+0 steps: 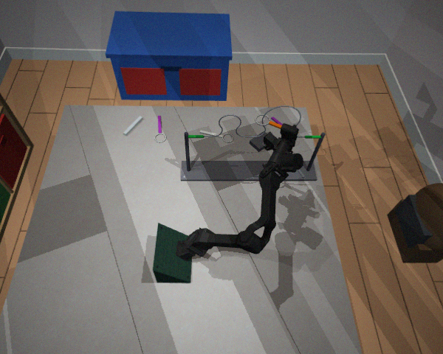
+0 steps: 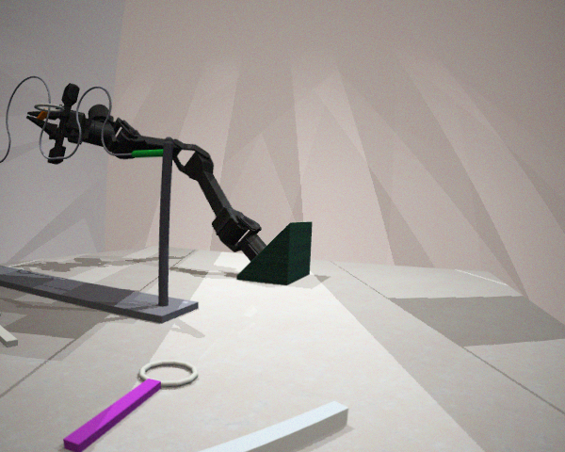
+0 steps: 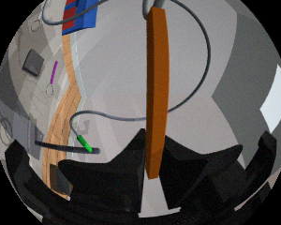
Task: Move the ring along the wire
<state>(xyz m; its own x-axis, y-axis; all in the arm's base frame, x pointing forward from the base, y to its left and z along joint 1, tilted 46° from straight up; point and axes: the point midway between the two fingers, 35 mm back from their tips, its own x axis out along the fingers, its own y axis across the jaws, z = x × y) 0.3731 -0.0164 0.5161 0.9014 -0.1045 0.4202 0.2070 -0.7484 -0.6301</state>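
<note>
My gripper tip is 90 mm to the right of the ring with orange handle. Also, from my gripper tip: white-handled ring (360 mm below, 300 mm to the left, 220 mm ahead); then grey box (350 mm below, 200 mm ahead, 90 mm to the left); then purple-handled ring (610 mm to the left, 360 mm below, 210 mm ahead).
</note>
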